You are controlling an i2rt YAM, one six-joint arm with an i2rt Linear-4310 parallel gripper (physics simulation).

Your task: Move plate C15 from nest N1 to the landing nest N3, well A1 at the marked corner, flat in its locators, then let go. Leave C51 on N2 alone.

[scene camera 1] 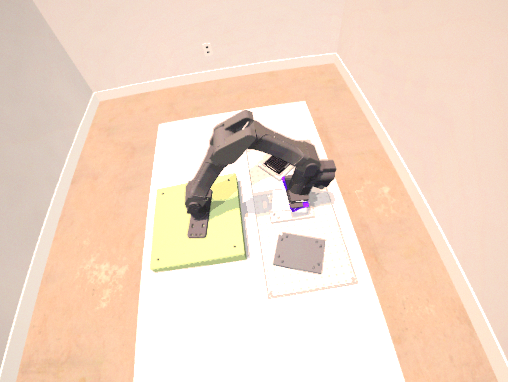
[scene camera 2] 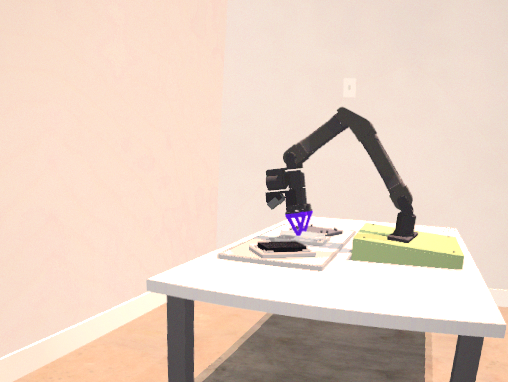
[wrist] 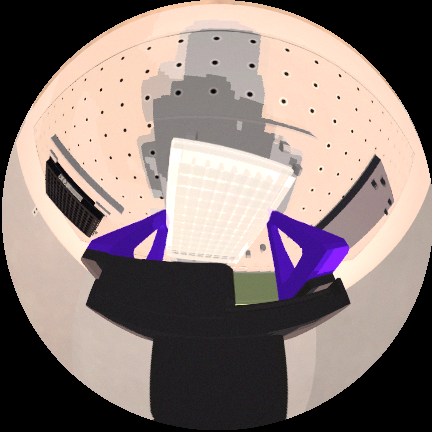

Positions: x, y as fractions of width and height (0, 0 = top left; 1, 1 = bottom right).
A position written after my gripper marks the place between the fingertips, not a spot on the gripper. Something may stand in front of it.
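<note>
Gripper (mine): my gripper (scene camera 2: 0.59, 0.61) (wrist: 0.50, 0.50) is visible. A board (scene camera 1: 0.66, 0.71) (scene camera 2: 0.66, 0.64) (wrist: 0.24, 0.28) is seen, and so is a black gridded tray (wrist: 0.16, 0.45).
</note>
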